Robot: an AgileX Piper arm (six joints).
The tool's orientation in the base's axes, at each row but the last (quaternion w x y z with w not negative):
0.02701 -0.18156 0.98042 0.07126
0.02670 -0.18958 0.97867 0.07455
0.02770 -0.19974 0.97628 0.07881
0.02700 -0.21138 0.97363 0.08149
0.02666 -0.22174 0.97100 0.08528
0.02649 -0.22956 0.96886 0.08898
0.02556 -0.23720 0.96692 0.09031
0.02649 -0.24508 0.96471 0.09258
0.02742 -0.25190 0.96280 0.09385
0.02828 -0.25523 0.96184 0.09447
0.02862 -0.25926 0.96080 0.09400
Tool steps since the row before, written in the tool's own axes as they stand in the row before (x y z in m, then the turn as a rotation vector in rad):
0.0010 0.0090 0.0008 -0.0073 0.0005 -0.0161
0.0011 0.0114 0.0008 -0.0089 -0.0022 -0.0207
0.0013 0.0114 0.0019 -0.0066 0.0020 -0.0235
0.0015 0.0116 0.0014 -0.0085 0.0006 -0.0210
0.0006 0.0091 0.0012 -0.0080 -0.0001 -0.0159
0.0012 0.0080 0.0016 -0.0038 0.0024 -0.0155
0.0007 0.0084 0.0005 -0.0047 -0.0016 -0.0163
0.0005 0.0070 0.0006 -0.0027 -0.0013 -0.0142
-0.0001 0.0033 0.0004 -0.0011 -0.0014 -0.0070
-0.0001 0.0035 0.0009 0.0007 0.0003 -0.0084
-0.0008 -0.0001 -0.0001 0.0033 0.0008 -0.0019
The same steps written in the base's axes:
-0.0041 0.0081 0.0003 0.0062 0.0006 0.0166
-0.0053 0.0102 0.0007 0.0086 -0.0020 0.0209
-0.0056 0.0102 -0.0004 0.0047 0.0005 0.0240
-0.0062 0.0100 0.0002 0.0071 0.0004 0.0215
-0.0045 0.0080 0.0002 0.0070 0.0005 0.0163
-0.0047 0.0068 -0.0004 0.0022 0.0009 0.0160
-0.0045 0.0071 0.0008 0.0048 -0.0023 0.0162
-0.0038 0.0059 0.0005 0.0029 -0.0026 0.0140
-0.0015 0.0029 0.0002 0.0016 -0.0020 0.0067
-0.0016 0.0032 -0.0003 -0.0008 -0.0017 0.0082
0.0007 0.0003 0.0002 -0.0033 -0.0013 0.0017

